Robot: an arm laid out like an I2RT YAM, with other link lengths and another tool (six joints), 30 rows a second.
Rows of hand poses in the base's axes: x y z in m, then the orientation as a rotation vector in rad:
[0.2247 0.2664 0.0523 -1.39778 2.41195 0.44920]
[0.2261 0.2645 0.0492 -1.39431 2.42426 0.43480]
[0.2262 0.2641 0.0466 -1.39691 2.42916 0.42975]
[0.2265 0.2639 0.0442 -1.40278 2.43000 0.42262]
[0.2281 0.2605 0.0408 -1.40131 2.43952 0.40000]
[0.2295 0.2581 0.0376 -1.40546 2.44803 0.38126]
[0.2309 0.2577 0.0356 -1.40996 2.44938 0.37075]
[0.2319 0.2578 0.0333 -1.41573 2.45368 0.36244]
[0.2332 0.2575 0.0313 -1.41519 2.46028 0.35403]
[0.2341 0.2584 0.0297 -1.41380 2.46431 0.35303]
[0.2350 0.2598 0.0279 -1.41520 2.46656 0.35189]
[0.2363 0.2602 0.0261 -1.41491 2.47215 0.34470]
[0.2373 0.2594 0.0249 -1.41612 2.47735 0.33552]
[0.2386 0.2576 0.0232 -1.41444 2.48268 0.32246]
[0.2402 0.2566 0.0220 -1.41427 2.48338 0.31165]
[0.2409 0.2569 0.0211 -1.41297 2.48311 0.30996]
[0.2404 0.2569 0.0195 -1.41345 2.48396 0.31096]
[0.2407 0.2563 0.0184 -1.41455 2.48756 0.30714]
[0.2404 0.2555 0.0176 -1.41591 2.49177 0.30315]
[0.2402 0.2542 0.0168 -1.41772 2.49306 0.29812]
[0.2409 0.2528 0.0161 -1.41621 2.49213 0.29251]
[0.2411 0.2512 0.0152 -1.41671 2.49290 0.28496]
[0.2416 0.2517 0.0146 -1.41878 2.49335 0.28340]
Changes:
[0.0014 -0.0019 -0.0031 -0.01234 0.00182 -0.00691]
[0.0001 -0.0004 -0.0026 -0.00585 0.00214 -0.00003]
[0.0003 -0.0002 -0.0024 -0.00604 -0.00099 0.00276]
[0.0016 -0.0034 -0.0034 -0.01599 -0.00335 -0.00593]
[0.0014 -0.0024 -0.0032 -0.01530 -0.00065 -0.00152]
[0.0014 -0.0004 -0.0020 -0.00767 -0.00230 0.00137]
[0.0010 0.0001 -0.0023 -0.00830 0.00134 0.00175]
[0.0013 -0.0003 -0.0020 -0.00742 0.00121 -0.00289]
[0.0009 0.0009 -0.0016 -0.00198 0.00223 -0.00198]
[0.0009 0.0014 -0.0018 -0.00211 0.00165 0.00023]
[0.0013 0.0004 -0.0018 -0.00637 0.00109 -0.00232]
[0.0010 -0.0008 -0.0012 -0.00773 0.00041 -0.00147]
[0.0013 -0.0018 -0.0017 -0.00898 -0.00199 -0.00375]
[0.0016 -0.0010 -0.0012 -0.00612 -0.00408 -0.00139]
[0.0007 0.0003 -0.0009 -0.00039 -0.00132 -0.00094]
[-0.0005 0.0000 -0.0016 0.00000 0.00122 0.00020]
[0.0003 -0.0006 -0.0011 -0.00407 0.00151 -0.00059]
[-0.0003 -0.0008 -0.0008 -0.00452 0.00200 -0.00059]
[-0.0002 -0.0013 -0.0008 -0.00388 -0.00053 0.00033]
[0.0007 -0.0014 -0.0007 -0.00216 -0.00353 -0.00128]
[0.0002 -0.0016 -0.0009 -0.00462 -0.00238 -0.00062]
[0.0005 0.0005 -0.0006 -0.00170 0.00037 0.00104]

